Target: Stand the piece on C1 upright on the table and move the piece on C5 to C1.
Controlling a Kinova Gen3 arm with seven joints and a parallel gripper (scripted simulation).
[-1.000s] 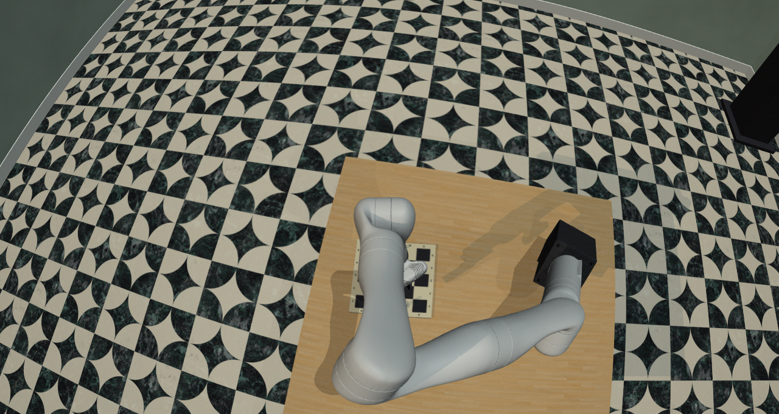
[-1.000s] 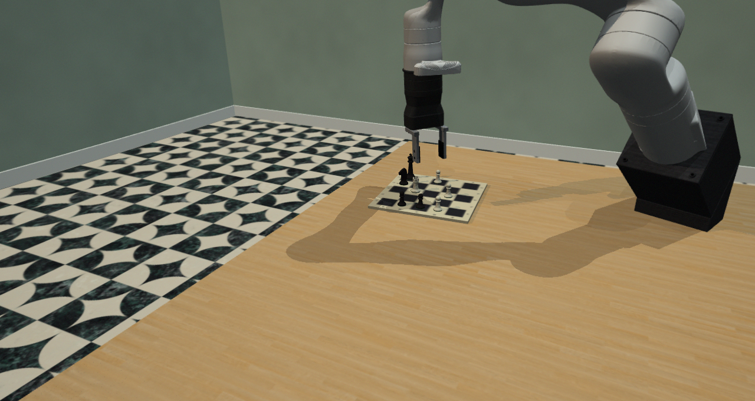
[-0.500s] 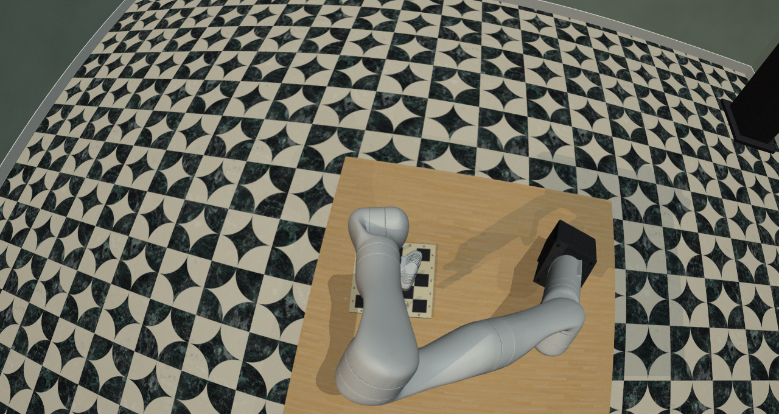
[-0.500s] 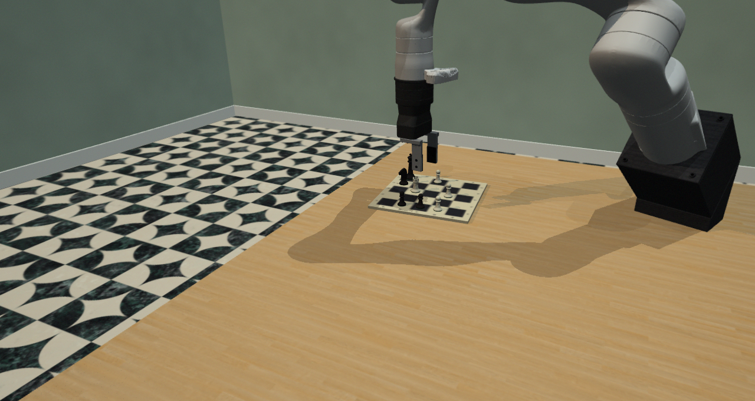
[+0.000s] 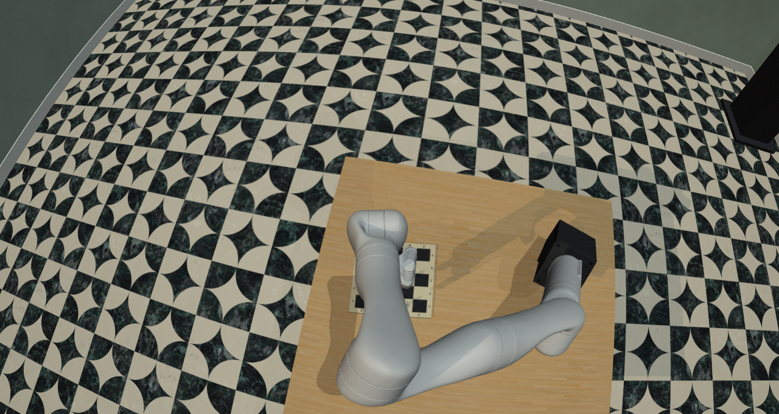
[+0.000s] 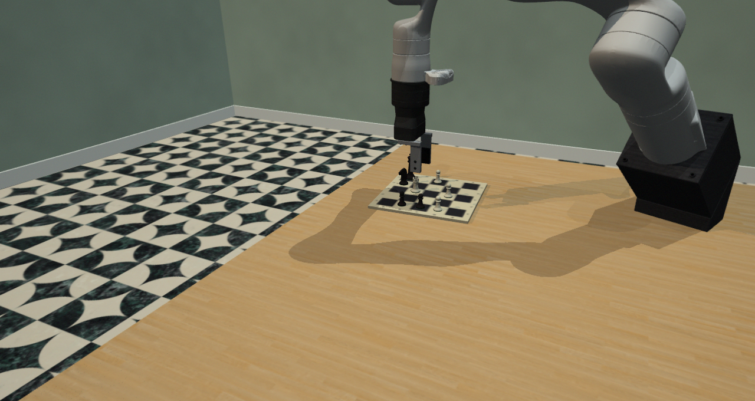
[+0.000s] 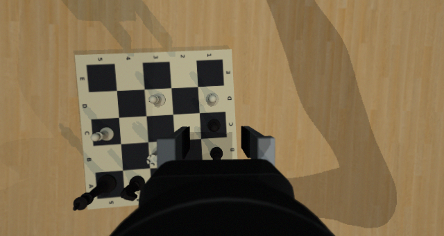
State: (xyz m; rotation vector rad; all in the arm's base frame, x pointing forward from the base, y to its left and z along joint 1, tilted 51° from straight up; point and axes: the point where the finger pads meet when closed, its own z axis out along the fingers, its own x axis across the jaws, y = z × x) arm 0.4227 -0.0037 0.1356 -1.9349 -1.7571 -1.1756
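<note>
The chessboard is 1 cm ahead of my hand, 8 cm to the right of it and 11 cm below it. From my hand the other things lie so: black knight (9 cm ahead, 10 cm to the right, 9 cm below); then black king (9 cm ahead, 15 cm to the right, 8 cm below).
</note>
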